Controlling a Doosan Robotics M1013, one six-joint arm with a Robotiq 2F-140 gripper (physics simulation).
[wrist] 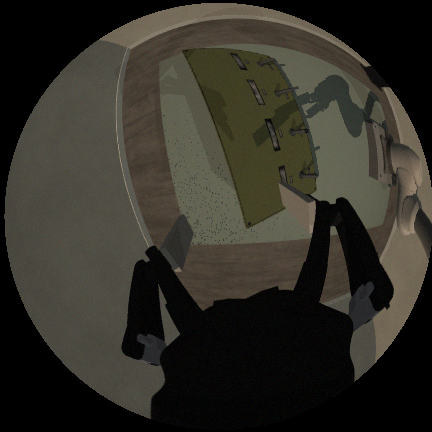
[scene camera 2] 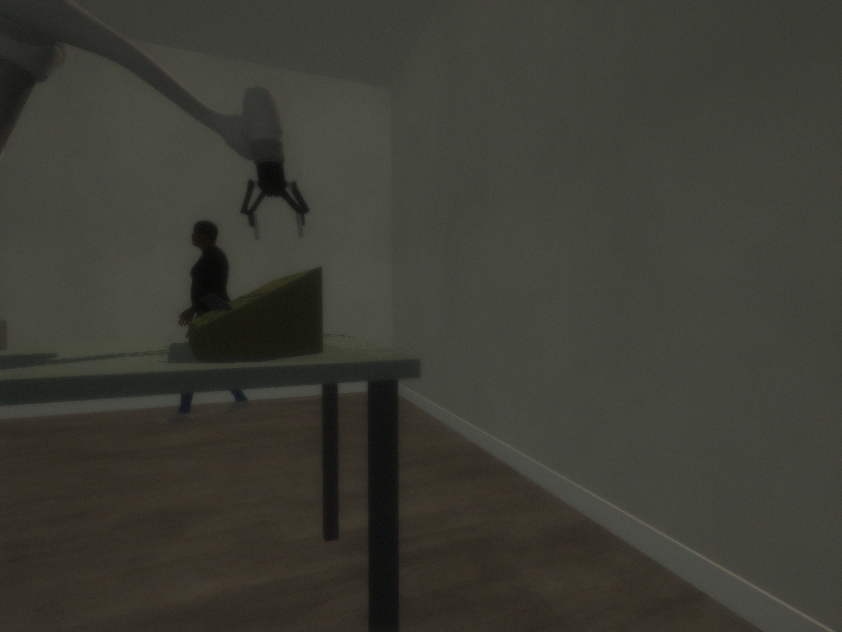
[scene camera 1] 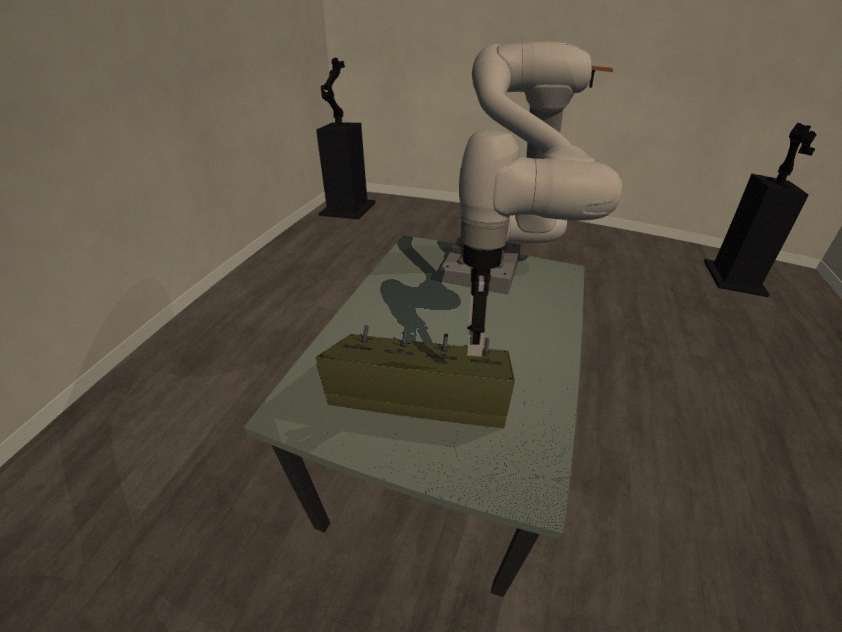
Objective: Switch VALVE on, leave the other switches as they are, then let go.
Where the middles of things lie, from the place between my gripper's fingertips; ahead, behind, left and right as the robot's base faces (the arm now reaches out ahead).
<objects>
My gripper is now 90 mm past the olive switch box [scene camera 1: 416,379], 160 mm to the left of it and 230 mm above it.
</objects>
